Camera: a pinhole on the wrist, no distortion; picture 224 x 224 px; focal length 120.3 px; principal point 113.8 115.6 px. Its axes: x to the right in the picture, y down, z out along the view. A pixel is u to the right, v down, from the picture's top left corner.
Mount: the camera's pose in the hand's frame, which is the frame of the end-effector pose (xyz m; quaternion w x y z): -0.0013 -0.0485 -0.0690 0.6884 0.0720 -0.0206 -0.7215
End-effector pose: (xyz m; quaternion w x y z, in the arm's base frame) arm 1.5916 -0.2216 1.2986 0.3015 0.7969 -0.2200 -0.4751
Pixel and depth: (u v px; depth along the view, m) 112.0 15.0 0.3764
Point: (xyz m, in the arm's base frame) 1.1971 -0.0239 1.3921
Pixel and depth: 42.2 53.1 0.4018
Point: 1.1828 -0.2728 1.4573
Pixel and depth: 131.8 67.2 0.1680
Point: 1.4785 -0.1278 1.2677
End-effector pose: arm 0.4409 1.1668 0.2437 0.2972 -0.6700 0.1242 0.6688
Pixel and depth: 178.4 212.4 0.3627
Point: 0.3606 1.6208 0.1069
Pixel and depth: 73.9 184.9 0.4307
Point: 0.0978 1.3965 0.0727
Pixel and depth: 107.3 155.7 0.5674
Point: 0.0605 1.5387 0.1874
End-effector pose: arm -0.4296 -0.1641 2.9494 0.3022 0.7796 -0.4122 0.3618
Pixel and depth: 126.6 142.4 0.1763
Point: -0.3197 -0.2148 2.8858
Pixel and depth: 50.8 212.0 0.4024
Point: -0.2996 -0.6333 2.9776
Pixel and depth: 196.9 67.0 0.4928
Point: -0.0701 -0.1321 2.4484
